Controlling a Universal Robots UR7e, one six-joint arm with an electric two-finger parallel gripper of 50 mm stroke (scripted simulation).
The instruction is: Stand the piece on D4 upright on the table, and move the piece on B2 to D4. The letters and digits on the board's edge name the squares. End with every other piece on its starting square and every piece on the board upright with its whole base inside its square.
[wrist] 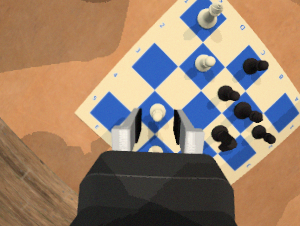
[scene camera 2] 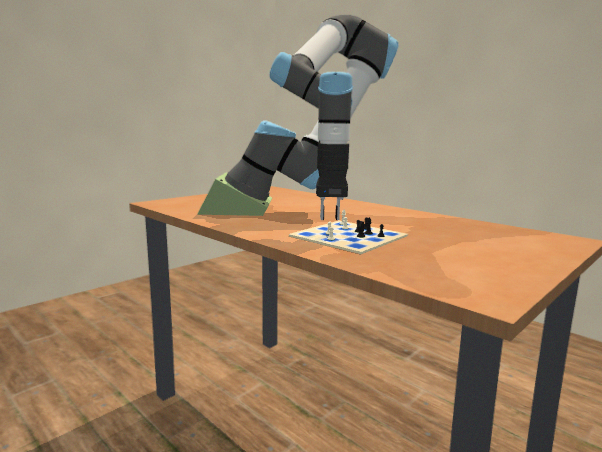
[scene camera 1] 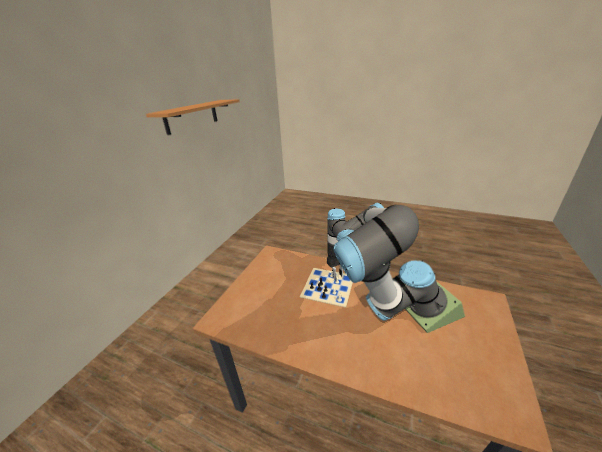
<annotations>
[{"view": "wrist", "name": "my gripper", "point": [157, 119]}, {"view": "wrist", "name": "blue-and-cream chessboard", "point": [160, 68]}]
</annotations>
